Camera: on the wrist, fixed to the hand. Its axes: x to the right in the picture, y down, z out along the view.
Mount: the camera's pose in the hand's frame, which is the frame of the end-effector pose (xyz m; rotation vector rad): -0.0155 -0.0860 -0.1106 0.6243 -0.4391 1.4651
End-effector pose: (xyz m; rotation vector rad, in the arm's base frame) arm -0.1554 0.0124 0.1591 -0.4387 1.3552 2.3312
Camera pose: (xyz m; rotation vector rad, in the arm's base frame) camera -0.0924 -0.0490 0.0490 -1.1595 -1.6834 -1.6041
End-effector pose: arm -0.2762 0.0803 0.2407 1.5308 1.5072 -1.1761
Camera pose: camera -0.3446 0.1850 0.3057 1.9126 -0.4471 -0.8821
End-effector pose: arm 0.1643 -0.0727 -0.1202 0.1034 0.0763 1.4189
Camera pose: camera 0.2337 -0.0979 -0.2403 1.1724 0.0769 2.7354
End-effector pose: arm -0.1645 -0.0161 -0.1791 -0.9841 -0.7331 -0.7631
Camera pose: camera -0.2229 -0.1434 -0.1947 -0.8246 -0.3811 0.9316
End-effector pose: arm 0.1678 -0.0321 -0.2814 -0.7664 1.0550 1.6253
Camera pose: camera 0.2531 -0.1295 -0.3370 1.0237 1.7738 2.1761
